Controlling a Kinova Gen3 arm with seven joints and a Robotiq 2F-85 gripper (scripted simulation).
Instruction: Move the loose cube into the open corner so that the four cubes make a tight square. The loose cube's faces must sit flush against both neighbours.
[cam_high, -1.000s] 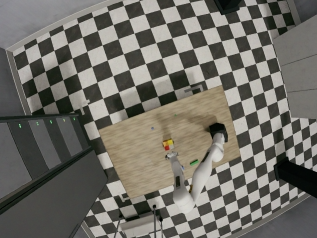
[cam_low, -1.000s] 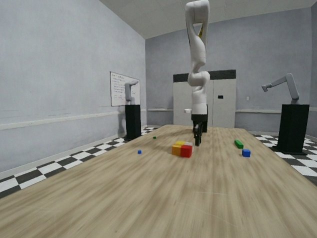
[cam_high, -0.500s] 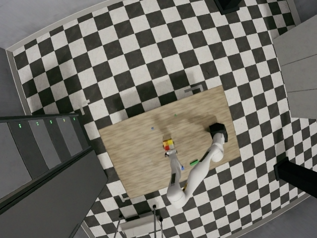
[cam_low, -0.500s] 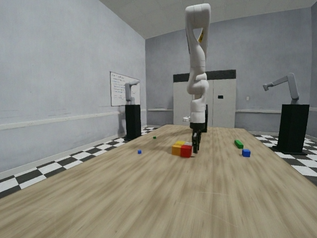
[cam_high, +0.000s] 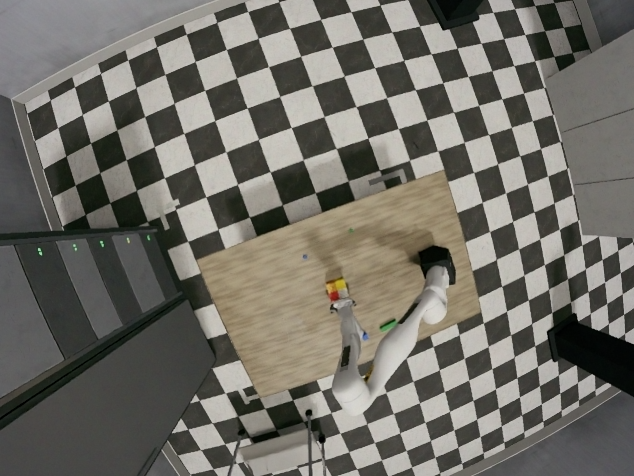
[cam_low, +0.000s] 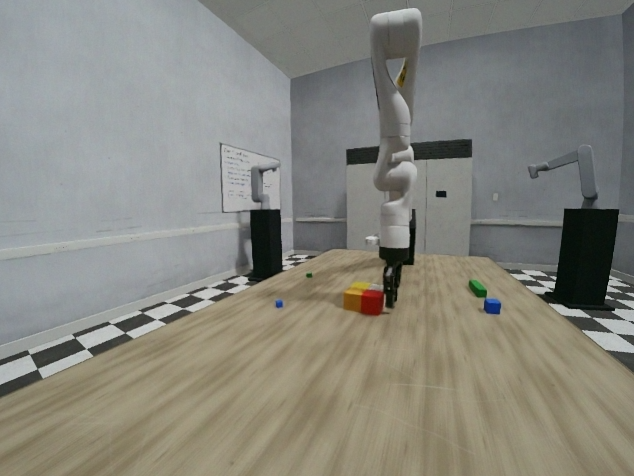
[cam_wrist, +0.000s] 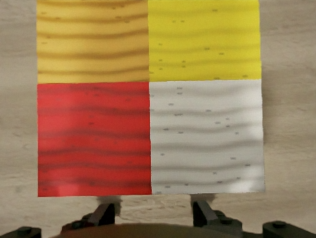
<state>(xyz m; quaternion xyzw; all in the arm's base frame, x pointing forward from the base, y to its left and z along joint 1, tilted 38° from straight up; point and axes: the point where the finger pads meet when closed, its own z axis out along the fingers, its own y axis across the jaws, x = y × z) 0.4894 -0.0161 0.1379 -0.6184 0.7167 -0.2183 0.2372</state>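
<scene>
The red cube lies 50 mm to the right of my hand, 20 mm ahead of it and 10 mm below it. Also, from my hand: green block (270 mm to the left, 190 mm behind, 20 mm below).
</scene>
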